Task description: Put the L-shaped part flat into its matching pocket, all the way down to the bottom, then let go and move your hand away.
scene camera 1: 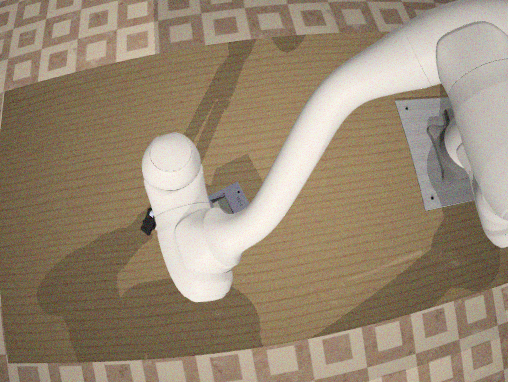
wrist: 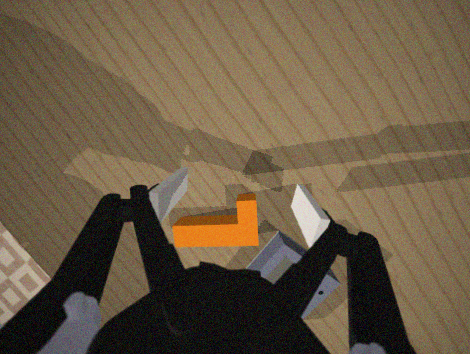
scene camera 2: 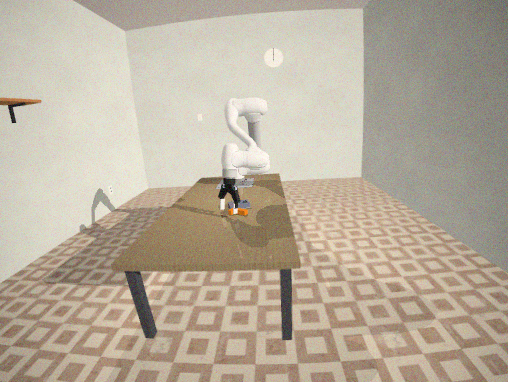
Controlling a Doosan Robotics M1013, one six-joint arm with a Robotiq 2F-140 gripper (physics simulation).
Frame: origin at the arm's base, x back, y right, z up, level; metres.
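Seen in the pictures: gripper, between the fingertips: (wrist: 240, 187) (scene camera 2: 228, 211); arm's base, origin of its link: (scene camera 1: 458, 151) (scene camera 2: 237, 182).
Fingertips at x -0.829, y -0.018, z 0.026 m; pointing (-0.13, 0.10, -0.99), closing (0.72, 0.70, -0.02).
Pixels of each thing's middle, then the offset from my fingertips to it. Level surfaces: height alone.
- orange L-shaped part, middle of its body: (wrist: 215, 219) (scene camera 2: 237, 212) dy -0.057, dx +0.019, dz -0.015 m
- blue-grey block, middle of its body: (wrist: 274, 289) (scene camera 1: 234, 216) (scene camera 2: 238, 204) dy -0.053, dx +0.150, dz -0.012 m
- wooden table, height of its surface: dz -0.031 m
The orange L-shaped part (scene camera 2: 243, 212) (wrist: 218, 235) lies on the table beside the blue-grey pocket block. In the wrist view it is between and slightly below the two pads, its long leg running left and its short leg pointing up the picture. The blue-grey block (scene camera 1: 239, 192) (scene camera 2: 245, 204) (wrist: 321, 295) has a recess; the arm and a finger partly cover it, so the pocket's full shape is hidden. My gripper (scene camera 2: 229, 208) (wrist: 240, 187) is wide open and empty, above the part, with neither pad touching it in the wrist view. In scene camera 1 the arm hides the part.
A larger grey metal plate (scene camera 1: 415, 150) (scene camera 2: 248, 183) lies near the arm's base, partly under the arm's shadow. The wooden table (scene camera 1: 325, 260) (scene camera 2: 200, 250) carries everything. The patterned floor (wrist: 15, 270) shows past the table's edge. A wall shelf (scene camera 2: 22, 102) is at the far left.
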